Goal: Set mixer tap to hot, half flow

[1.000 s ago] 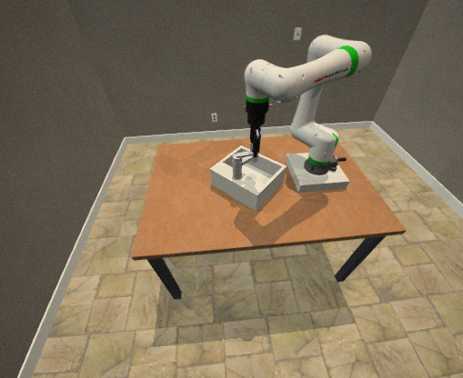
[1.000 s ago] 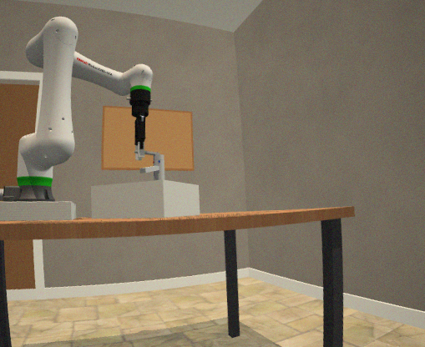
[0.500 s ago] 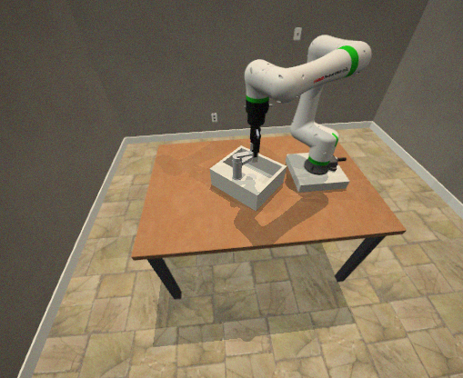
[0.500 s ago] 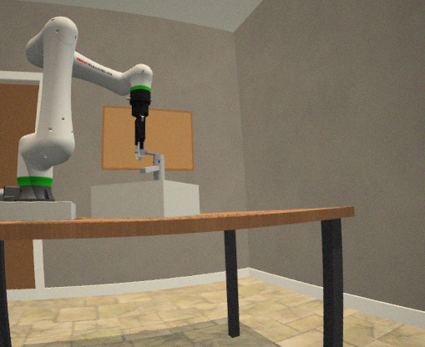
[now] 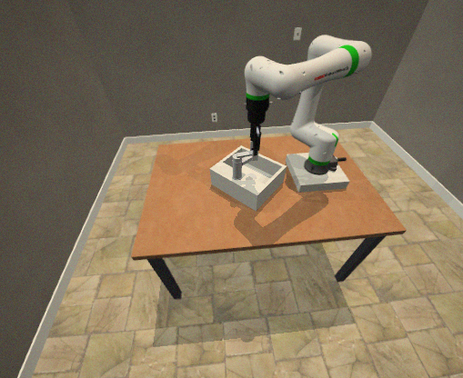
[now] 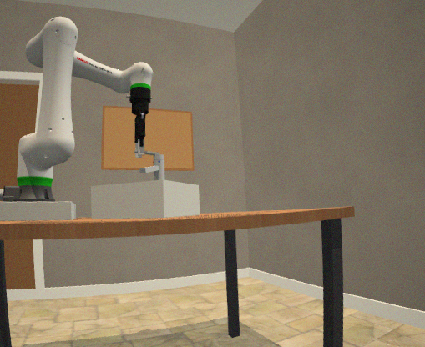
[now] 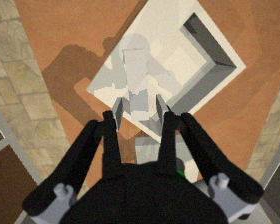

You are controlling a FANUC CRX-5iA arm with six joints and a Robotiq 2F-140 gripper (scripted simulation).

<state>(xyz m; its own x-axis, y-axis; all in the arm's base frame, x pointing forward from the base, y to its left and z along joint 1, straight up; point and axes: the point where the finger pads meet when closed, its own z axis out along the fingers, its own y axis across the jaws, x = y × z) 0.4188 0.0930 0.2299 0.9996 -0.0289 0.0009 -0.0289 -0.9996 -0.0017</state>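
My gripper is now 30 mm short of the lever and 10 mm above it. Also, from my hand: white sink block (80 mm to the right, 250 mm below); then mixer tap (60 mm ahead, 10 mm to the right, 60 mm below).
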